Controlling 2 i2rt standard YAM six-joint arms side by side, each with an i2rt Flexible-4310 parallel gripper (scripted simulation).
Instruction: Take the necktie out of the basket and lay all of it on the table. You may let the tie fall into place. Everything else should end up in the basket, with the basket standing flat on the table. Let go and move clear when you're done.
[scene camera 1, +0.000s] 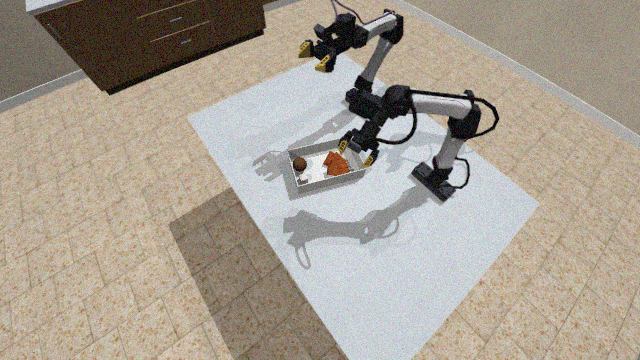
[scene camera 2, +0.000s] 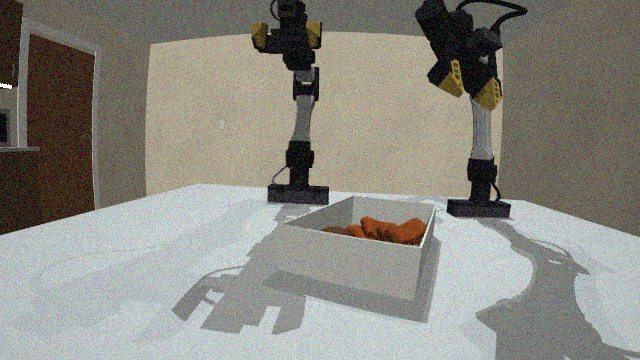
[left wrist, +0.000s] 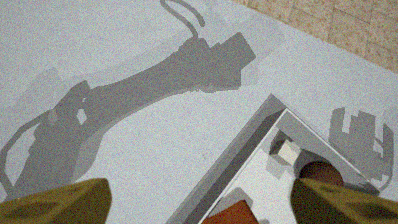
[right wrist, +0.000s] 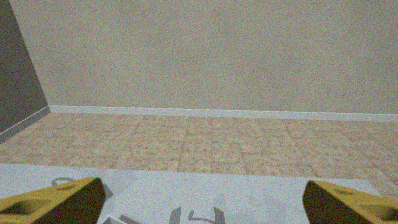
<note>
I see my left gripper (scene camera 2: 477, 102), my right gripper (scene camera 2: 283, 25), an orange necktie (scene camera 2: 411, 232), a grey basket (scene camera 2: 391, 269) and a brown ball (left wrist: 321, 171).
The grey basket shows as well in scene camera 1 (scene camera 1: 315, 154). My left gripper also shows in the left wrist view (left wrist: 200, 188). My right gripper is seen too in scene camera 1 (scene camera 1: 306, 62) and in the right wrist view (right wrist: 203, 188). The right wrist view does not show the brown ball: it is out of frame.
</note>
